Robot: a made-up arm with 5 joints.
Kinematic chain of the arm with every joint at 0, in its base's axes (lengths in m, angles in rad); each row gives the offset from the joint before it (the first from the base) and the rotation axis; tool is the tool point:
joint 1: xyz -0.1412 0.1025 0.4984 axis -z
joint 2: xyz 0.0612 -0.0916 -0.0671 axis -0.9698 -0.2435 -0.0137
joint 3: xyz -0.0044 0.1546 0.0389 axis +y
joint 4: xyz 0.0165 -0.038 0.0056 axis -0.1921 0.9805 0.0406
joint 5: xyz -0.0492 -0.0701 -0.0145 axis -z
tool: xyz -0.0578 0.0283 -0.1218
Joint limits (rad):
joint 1: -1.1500..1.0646
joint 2: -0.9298..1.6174
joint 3: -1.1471..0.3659
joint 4: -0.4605..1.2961
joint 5: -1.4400..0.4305
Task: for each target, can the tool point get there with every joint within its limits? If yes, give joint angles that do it. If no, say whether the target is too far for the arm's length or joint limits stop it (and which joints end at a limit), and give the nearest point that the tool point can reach.
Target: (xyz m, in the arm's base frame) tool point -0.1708 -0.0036 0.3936
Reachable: yes | joints -0.7631 0.7623 -0.2740 0.9536 -0.2887
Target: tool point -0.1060 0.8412 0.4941
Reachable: no: too far | nearest point -0.0819 0.2914 0.4545 | short by 0.552 m
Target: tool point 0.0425 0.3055 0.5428
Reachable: no: joint limits stop it (at a limit: joint 1, joint 2, joint 3, joint 4, joint 5) | nearest point 0.0211 0.2558 0.4627 | short by 0.097 m
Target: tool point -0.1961 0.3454 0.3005
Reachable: no: joint limits stop it (at a limit: joint 1, joint 4, joint 5) | nearest point -0.1156 0.2490 0.3635 | short by 0.141 m
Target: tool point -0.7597 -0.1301 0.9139
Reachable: no: too far | nearest point -0.3273 -0.0038 0.5726 | short by 0.565 m
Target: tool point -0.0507 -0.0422 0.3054
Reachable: yes | joints -0.1521 0.8655 -0.1849 -0.3220 -0.5703
